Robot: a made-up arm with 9 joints.
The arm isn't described. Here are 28 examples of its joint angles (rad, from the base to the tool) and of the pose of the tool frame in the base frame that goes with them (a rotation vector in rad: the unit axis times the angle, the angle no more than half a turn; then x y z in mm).
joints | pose
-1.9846 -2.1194 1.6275 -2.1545 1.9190 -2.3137 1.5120 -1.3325 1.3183 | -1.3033 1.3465 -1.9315 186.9 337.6 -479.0
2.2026 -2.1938 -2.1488 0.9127 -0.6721 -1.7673 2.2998 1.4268 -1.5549 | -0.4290 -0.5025 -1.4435 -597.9 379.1 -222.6
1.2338 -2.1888 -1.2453 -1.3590 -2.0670 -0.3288 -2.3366 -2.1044 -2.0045 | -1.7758 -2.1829 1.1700 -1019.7 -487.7 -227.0
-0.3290 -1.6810 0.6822 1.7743 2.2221 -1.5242 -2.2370 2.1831 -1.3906 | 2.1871 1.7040 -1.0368 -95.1 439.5 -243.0
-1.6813 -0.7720 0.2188 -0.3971 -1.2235 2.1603 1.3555 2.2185 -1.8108 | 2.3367 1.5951 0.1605 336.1 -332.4 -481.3
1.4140 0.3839 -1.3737 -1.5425 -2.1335 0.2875 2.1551 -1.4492 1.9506 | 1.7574 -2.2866 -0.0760 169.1 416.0 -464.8
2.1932 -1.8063 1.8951 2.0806 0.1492 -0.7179 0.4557 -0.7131 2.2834 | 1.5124 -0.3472 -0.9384 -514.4 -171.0 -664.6
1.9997 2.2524 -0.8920 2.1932 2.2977 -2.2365 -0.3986 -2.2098 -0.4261 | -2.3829 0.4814 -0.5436 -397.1 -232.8 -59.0
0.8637 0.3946 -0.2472 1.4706 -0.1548 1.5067 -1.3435 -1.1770 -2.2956 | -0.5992 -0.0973 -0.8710 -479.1 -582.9 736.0
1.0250 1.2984 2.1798 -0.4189 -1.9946 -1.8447 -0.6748 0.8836 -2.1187 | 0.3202 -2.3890 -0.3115 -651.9 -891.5 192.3
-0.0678 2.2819 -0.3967 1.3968 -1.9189 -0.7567 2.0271 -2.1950 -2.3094 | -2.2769 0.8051 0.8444 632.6 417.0 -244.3
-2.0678 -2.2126 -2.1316 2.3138 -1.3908 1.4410 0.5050 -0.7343 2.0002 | -1.8320 -2.4405 -0.1156 391.0 -401.9 -619.7
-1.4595 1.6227 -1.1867 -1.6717 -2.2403 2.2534 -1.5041 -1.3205 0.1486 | -1.5847 1.2054 -0.2516 639.3 323.4 461.1
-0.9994 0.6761 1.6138 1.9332 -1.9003 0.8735 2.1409 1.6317 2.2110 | -0.4658 -2.1517 -2.0436 422.9 -366.3 818.6
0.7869 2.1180 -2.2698 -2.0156 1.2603 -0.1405 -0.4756 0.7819 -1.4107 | 0.8820 -0.6144 -1.2261 -240.5 -937.8 -80.5
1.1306 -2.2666 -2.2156 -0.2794 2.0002 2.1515 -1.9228 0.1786 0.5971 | -0.9527 0.9038 -0.9730 -952.1 239.2 423.5
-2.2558 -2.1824 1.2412 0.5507 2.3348 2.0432 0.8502 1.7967 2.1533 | -0.7731 -1.8247 0.2043 401.8 510.6 -94.5
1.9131 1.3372 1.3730 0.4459 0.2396 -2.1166 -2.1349 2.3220 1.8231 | -0.8425 2.5532 -1.3430 221.0 199.7 218.5
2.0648 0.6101 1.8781 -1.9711 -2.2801 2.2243 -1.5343 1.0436 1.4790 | 1.0907 -0.7644 -0.2616 -1083.7 15.5 -376.7
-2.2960 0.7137 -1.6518 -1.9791 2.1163 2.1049 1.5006 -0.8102 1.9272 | -1.4420 0.8660 2.1391 666.7 25.3 487.0
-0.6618 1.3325 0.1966 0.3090 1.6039 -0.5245 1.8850 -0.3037 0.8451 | 2.9368 0.0098 -0.6323 -132.8 -259.8 408.7
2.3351 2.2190 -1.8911 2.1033 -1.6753 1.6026 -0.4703 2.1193 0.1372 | 1.9540 -1.7420 -1.1823 -485.7 267.2 72.9
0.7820 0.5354 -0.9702 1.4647 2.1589 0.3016 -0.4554 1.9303 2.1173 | -0.0798 1.5687 1.8090 -81.1 91.7 967.3
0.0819 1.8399 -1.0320 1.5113 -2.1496 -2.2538 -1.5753 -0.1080 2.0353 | 2.3596 -0.3337 -0.1636 272.9 455.9 99.9
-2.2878 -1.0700 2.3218 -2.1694 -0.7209 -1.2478 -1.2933 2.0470 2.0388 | 2.0943 -0.1779 -0.8162 -173.0 503.9 211.4
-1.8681 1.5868 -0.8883 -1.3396 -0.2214 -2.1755 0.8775 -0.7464 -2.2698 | 1.0332 -0.9852 -1.1590 448.8 -79.9 324.7
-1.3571 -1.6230 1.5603 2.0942 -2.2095 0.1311 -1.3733 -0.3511 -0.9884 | -0.2180 -0.7627 2.7624 -97.8 889.1 655.4
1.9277 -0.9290 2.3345 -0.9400 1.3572 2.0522 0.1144 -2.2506 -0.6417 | -1.5502 -1.2351 -0.5912 -898.7 65.5 257.2
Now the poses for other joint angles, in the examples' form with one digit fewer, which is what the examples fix.
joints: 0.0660 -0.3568 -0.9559 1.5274 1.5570 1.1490 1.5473 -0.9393 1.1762
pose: -0.988 2.132 -1.189 202 341 946
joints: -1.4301 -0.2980 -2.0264 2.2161 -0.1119 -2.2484 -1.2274 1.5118 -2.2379
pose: 1.410 0.669 0.146 897 -334 -348
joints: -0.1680 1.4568 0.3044 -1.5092 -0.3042 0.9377 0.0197 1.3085 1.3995
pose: 0.235 -1.045 -0.880 173 657 523
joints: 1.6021 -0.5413 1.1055 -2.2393 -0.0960 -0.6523 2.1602 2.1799 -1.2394
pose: 1.306 -2.392 1.157 -174 143 157
